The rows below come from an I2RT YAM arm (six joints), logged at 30 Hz.
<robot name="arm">
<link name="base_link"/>
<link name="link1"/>
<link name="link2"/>
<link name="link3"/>
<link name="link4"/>
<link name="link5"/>
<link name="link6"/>
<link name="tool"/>
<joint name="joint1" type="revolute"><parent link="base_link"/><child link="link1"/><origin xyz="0.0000 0.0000 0.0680" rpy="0.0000 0.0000 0.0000"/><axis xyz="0 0 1"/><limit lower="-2.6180" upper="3.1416"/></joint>
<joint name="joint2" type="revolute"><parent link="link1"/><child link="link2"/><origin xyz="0.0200 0.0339 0.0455" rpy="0.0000 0.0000 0.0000"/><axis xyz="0 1 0"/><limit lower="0.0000" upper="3.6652"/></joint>
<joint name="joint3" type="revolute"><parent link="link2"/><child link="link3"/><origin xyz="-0.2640 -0.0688 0.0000" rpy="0.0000 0.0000 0.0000"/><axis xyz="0 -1 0"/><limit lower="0.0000" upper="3.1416"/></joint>
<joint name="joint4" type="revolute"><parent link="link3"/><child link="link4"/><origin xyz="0.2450 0.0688 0.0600" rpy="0.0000 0.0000 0.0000"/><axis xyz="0 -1 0"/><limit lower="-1.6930" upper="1.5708"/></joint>
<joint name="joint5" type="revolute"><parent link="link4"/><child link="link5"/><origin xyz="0.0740 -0.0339 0.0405" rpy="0.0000 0.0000 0.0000"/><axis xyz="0 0 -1"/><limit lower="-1.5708" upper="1.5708"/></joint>
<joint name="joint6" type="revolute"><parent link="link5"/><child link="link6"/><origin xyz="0.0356 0.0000 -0.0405" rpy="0.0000 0.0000 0.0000"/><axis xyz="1 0 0"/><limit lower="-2.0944" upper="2.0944"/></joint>
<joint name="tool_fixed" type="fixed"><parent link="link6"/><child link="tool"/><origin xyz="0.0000 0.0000 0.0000" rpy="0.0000 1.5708 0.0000"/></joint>
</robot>
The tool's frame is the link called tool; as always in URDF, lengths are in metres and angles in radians.
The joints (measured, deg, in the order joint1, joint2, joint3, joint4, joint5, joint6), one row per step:
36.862, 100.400, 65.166, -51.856, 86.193, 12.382
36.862, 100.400, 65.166, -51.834, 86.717, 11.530
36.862, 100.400, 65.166, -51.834, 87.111, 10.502
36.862, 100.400, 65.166, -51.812, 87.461, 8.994
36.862, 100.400, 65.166, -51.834, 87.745, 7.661
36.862, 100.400, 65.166, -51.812, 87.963, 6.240
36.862, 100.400, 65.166, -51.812, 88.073, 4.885
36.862, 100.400, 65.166, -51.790, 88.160, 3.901
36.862, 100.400, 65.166, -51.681, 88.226, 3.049
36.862, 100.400, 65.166, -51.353, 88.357, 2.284
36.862, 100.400, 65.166, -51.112, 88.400, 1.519
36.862, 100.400, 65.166, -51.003, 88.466, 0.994
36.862, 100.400, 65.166, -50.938, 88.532, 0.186
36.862, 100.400, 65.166, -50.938, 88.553, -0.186
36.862, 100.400, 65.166, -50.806, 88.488, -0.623
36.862, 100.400, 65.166, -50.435, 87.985, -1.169
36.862, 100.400, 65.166, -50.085, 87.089, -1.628
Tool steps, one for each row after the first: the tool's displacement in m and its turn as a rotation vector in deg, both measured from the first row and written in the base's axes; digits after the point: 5 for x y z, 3 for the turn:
0.00002, -0.00001, 0.00033, -0.918, 0.347, 0.026
0.00002, -0.00003, 0.00057, -1.851, 0.931, 0.063
0.00004, -0.00002, 0.00079, -3.024, 1.906, 0.122
0.00001, -0.00005, 0.00096, -4.065, 2.817, 0.170
0.00004, -0.00004, 0.00110, -5.079, 3.804, 0.222
0.00003, -0.00005, 0.00117, -5.981, 4.820, 0.278
0.00006, -0.00003, 0.00122, -6.628, 5.536, 0.316
0.00017, 0.00005, 0.00127, -7.127, 6.089, 0.348
0.00051, 0.00030, 0.00138, -7.495, 6.360, 0.360
0.00076, 0.00049, 0.00142, -7.844, 6.752, 0.386
0.00087, 0.00057, 0.00147, -8.147, 7.045, 0.398
0.00094, 0.00062, 0.00152, -8.645, 7.599, 0.423
0.00094, 0.00062, 0.00153, -8.885, 7.884, 0.437
0.00108, 0.00073, 0.00150, -9.017, 8.165, 0.465
0.00148, 0.00104, 0.00123, -8.725, 8.598, 0.574
0.00187, 0.00136, 0.00071, -8.083, 9.207, 0.760

